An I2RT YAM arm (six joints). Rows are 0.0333 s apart.
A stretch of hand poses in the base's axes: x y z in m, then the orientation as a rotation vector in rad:
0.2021, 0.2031, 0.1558, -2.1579, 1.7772, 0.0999
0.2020, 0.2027, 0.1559, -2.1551, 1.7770, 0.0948
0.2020, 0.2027, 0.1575, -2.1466, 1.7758, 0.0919
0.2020, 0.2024, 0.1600, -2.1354, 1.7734, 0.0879
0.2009, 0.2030, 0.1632, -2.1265, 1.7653, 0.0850
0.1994, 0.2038, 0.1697, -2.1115, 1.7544, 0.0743
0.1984, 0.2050, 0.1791, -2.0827, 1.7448, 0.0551
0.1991, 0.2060, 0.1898, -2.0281, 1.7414, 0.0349
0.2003, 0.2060, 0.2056, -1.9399, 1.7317, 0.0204
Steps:
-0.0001, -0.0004, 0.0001, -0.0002, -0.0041, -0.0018
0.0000, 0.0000, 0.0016, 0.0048, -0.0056, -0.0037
0.0000, -0.0003, 0.0025, 0.0066, -0.0079, -0.0045
-0.0011, 0.0006, 0.0032, 0.0081, -0.0091, -0.0003
-0.0015, 0.0008, 0.0065, 0.0100, -0.0173, -0.0028
-0.0010, 0.0012, 0.0094, 0.0146, -0.0270, -0.0112
0.0007, 0.0010, 0.0107, 0.0279, -0.0348, -0.0269
0.0012, 0.0000, 0.0158, 0.0542, -0.0481, -0.0394

